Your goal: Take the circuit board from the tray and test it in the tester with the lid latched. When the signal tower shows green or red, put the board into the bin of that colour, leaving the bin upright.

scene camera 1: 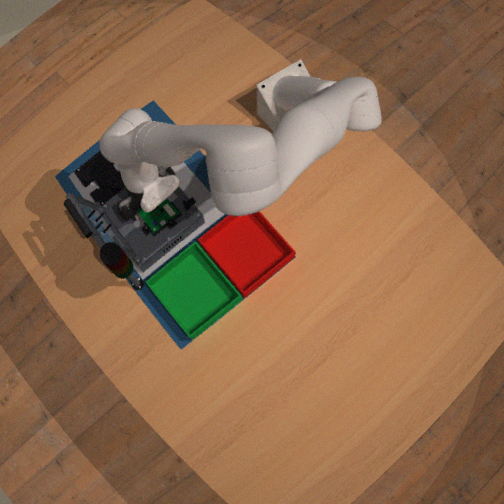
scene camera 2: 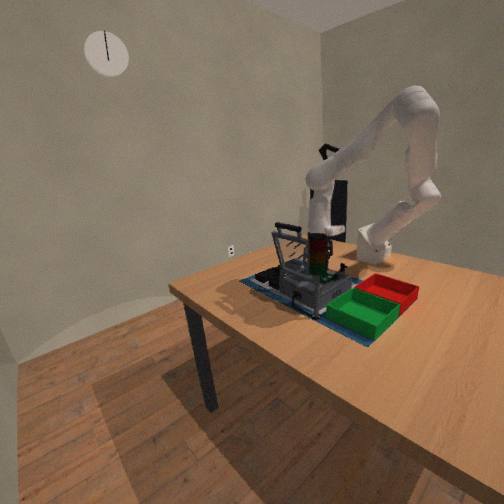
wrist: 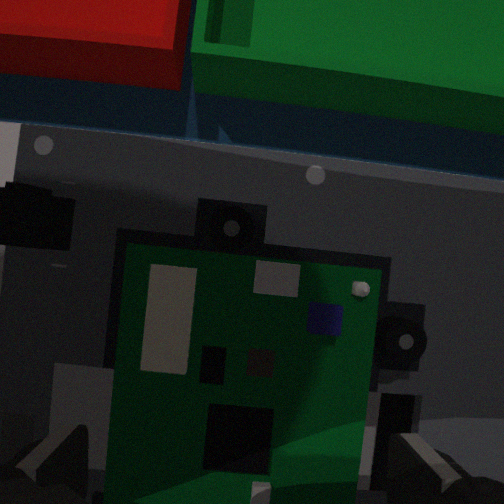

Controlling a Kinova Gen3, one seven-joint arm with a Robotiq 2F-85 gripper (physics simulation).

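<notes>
The green circuit board [wrist: 245, 370] lies flat in the black nest of the grey tester [scene camera 1: 160, 230], also seen from above [scene camera 1: 161, 216]. My gripper [wrist: 242, 465] hangs straight down over it. Its two fingertips straddle the board's near end with a small gap on each side, so it looks open. The tester lid [scene camera 2: 290, 245] stands upright and open, its handle at the far left [scene camera 1: 77, 216]. The signal tower [scene camera 1: 116, 260] at the tester's front corner looks dark, with no lit colour. The black tray [scene camera 1: 100, 175] behind the tester looks empty.
The green bin [scene camera 1: 194, 289] and the red bin [scene camera 1: 246, 252] stand upright side by side on the blue mat, right beside the tester. They fill the top of the wrist view, red bin [wrist: 90, 30] and green bin [wrist: 350, 45]. The arm's base [scene camera 1: 282, 90] is behind.
</notes>
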